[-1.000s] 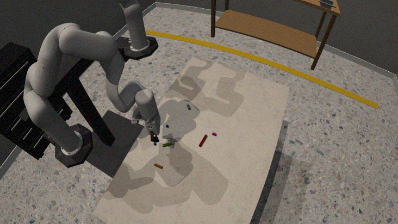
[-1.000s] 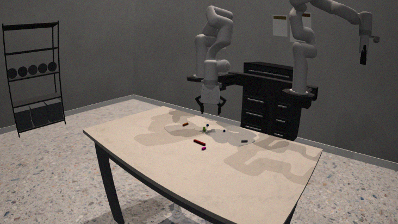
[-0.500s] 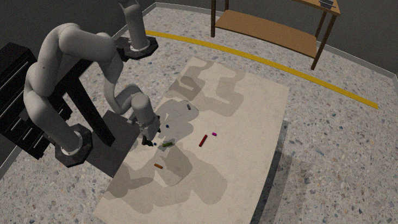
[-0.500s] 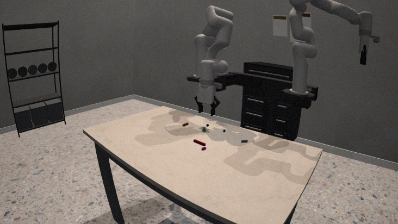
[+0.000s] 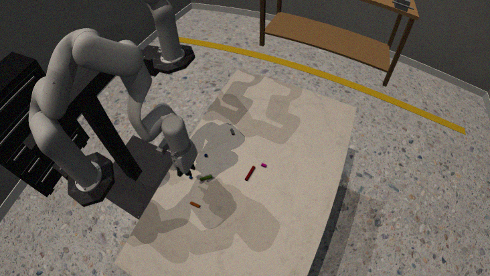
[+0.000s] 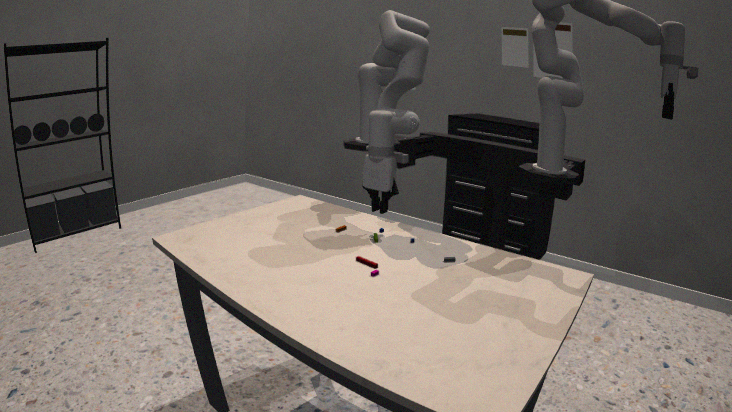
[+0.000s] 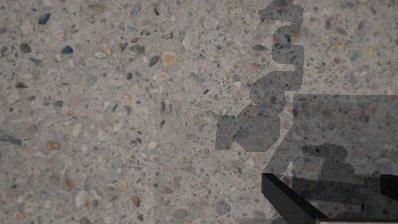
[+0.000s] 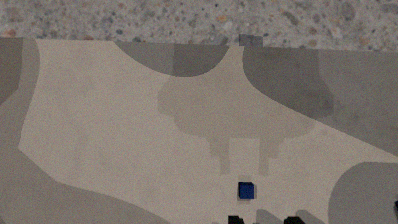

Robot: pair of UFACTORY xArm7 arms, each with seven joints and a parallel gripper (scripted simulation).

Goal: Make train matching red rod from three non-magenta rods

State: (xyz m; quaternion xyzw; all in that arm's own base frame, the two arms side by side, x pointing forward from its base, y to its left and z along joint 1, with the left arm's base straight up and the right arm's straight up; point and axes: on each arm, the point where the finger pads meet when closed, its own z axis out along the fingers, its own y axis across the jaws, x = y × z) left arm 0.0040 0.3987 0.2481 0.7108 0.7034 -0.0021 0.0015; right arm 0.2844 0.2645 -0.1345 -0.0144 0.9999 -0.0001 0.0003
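Observation:
Right now my right hand is 8 cm above the lime rod, 5 cm short of it and 2 cm to the right of it. The rest, counted from my right hand: red rod (21 cm ahead, 10 cm to the left, 8 cm below); then grey rod (27 cm to the left, 8 cm below, 7 cm ahead); then orange rod (11 cm to the right, 8 cm below, 5 cm ahead).

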